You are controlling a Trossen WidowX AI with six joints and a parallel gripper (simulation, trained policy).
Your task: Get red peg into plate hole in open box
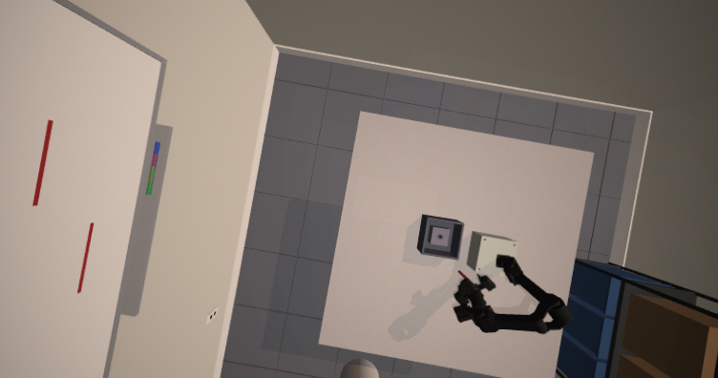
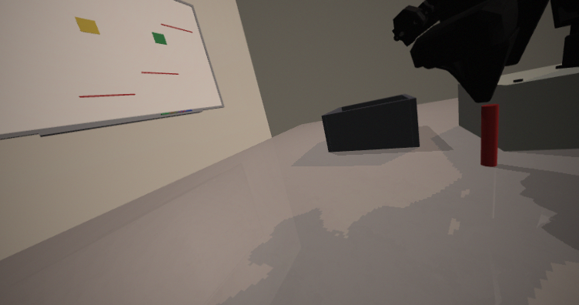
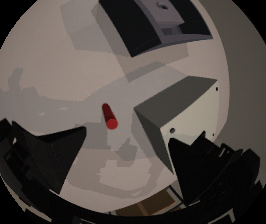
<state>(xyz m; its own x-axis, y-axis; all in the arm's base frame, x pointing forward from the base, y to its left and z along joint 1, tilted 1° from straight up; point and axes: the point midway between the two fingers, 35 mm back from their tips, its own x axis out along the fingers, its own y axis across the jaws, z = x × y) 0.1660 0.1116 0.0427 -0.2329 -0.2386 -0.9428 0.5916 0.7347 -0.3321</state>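
My gripper tip is 10 mm short of the red peg, 10 mm to the right of it and 70 mm above it. Also, from my gripper tip: dark box: 150 mm ahead, 190 mm to the right, 80 mm below; then grey plate: 150 mm ahead, 190 mm to the right, 60 mm below.
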